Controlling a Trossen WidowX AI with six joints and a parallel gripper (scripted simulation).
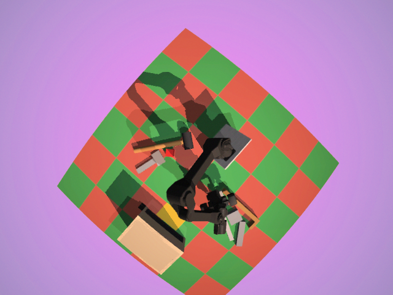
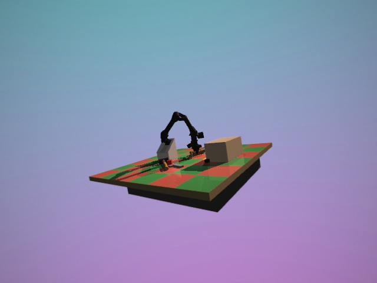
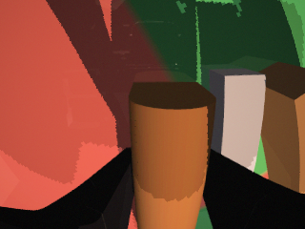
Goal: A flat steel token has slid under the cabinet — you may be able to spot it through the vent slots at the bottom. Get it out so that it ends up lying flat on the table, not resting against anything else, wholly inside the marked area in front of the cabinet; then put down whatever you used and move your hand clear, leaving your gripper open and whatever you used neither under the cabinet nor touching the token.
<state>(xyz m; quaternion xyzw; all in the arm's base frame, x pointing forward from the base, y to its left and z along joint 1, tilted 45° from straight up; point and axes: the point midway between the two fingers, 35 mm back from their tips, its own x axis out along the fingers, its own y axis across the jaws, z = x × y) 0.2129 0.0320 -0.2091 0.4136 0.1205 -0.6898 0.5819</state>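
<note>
Now: gripper tip 30 mm past the pale bar and 10 mm to the right of it. The rest, counted from my gripper tip: grey block (140 mm to the left, 10 mm above); then grey bar (50 mm ahead, 250 mm to the left); then red cube (10 mm behind, 370 mm to the right, 10 mm above).
</note>
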